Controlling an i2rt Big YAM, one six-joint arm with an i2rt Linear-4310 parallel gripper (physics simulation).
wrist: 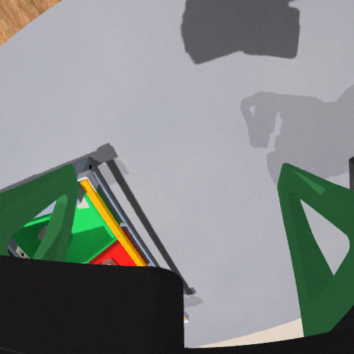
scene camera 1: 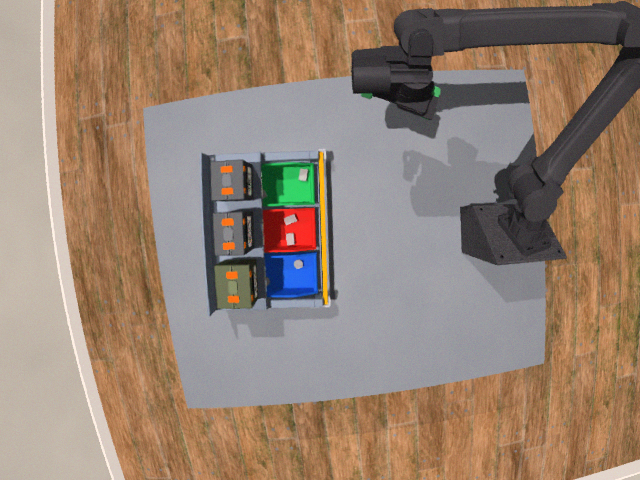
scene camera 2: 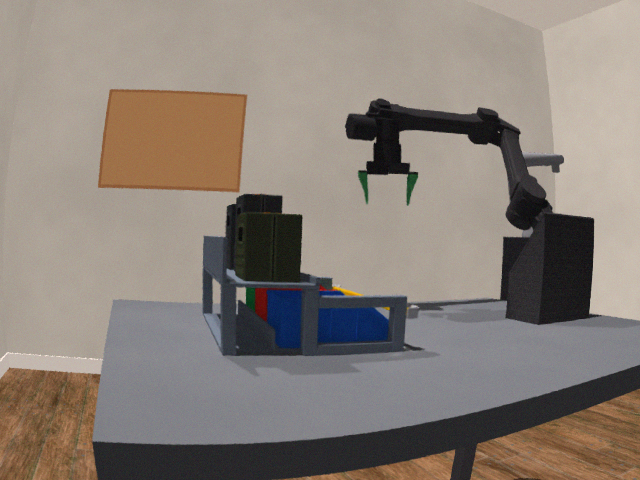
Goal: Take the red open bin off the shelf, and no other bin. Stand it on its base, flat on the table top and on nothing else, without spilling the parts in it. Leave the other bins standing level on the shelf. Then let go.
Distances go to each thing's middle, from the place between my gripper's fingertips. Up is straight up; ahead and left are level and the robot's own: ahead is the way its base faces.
Right now my hand is 200 mm short of the yellow bar (wrist: 95,198), 240 mm to the right of it and 190 mm above it. The rest, counted from my hand: green bin (scene camera 1: 280,181) 290 mm ahead, 110 mm to the left, 210 mm below; blue bin (scene camera 2: 334,324) 330 mm ahead, 330 mm to the left, 210 mm below; red open bin (scene camera 1: 304,229) 310 mm ahead, 220 mm to the left, 210 mm below.
